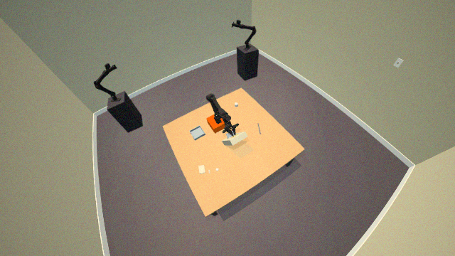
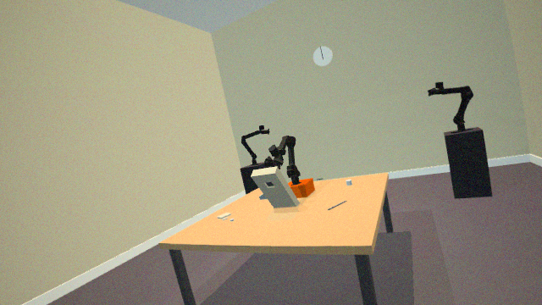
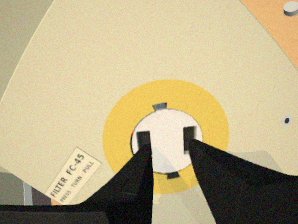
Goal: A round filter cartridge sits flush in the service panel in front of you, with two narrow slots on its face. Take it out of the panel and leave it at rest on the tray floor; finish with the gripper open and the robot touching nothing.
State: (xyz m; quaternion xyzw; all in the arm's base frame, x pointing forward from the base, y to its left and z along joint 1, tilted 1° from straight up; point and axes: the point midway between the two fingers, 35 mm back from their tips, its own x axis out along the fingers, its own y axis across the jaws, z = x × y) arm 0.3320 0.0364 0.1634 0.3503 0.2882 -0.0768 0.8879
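Right now my gripper tip is 2 cm short of the round filter cartridge and 1 cm above it. From my gripper tip the other things lie so: pale card: 8 cm ahead, 45 cm to the right, 23 cm below; then pin: 14 cm ahead, 38 cm to the right, 23 cm below; then grey service panel: 3 cm behind, 9 cm below.
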